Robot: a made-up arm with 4 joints.
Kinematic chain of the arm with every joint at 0, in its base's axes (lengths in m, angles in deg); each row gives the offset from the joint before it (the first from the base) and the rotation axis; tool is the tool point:
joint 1: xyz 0 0 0.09 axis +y
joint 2: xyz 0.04 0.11 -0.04 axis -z
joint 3: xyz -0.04 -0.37 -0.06 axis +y
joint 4: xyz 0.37 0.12 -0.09 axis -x
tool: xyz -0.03 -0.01 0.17
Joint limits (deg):
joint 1: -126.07..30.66
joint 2: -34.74..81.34
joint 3: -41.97..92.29
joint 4: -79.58..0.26
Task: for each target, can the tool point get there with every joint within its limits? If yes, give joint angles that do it. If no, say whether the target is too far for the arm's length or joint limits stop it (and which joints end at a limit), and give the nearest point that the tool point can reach.
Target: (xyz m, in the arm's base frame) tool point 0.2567 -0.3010 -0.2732
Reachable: yes | joints -27.91 -5.06 80.82 -67.50
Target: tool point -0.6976 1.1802 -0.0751
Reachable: no: too far | nearest point -0.5606 0.1681 -0.0856 | short by 1.021 m
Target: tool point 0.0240 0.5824 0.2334
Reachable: no: joint limits stop it (at a limit: joint 2, joint 4) | nearest point 0.0717 0.0679 0.5187 | short by 0.590 m
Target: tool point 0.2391 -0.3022 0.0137
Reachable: yes | joints -73.54 47.32 37.15 -18.28
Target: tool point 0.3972 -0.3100 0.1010
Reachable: yes | joints -101.56 33.17 52.65 -67.68
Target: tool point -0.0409 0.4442 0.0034
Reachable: no: joint limits stop it (at a limit: joint 2, joint 3, joint 4) | nearest point -0.1145 -0.0865 -0.1525 | short by 0.558 m
